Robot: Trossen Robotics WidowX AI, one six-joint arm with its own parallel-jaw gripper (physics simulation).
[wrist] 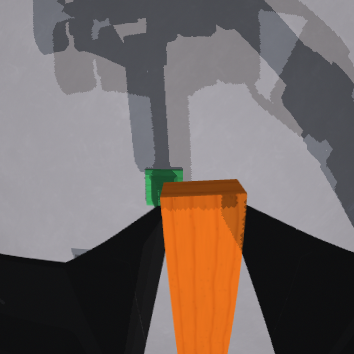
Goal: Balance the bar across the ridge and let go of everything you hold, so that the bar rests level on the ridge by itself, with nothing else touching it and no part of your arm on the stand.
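Places are measured from the arm's base along level axes (x ahead, y left, z up), in millimetres.
Pixels of known places: gripper, between the fingertips: (200, 213).
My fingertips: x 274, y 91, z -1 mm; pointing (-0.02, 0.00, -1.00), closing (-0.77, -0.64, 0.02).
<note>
Behind a point stands the place of what it marks.
The orange wooden bar (203, 270) @[x 261, y 107, z 16 mm] is held between the two black fingers of my gripper (200, 213) @[x 274, y 91, z -1 mm] in the wrist view. Its far end points up the view, and its near part runs out of the bottom edge. The gripper is shut on the bar. A small green piece (155, 185) @[x 283, y 133, z -103 mm] shows just beyond the bar's far end, a little to the left, and the bar and left finger hide part of it. I cannot tell whether it belongs to the stand. No ridge can be made out in this view.
A light grey surface (75, 150) @[x 373, y 167, z -132 mm] lies below and beyond the gripper. Dark, overlapping shadows cross its upper middle and right side, and one narrow shadow runs down to the green piece.
</note>
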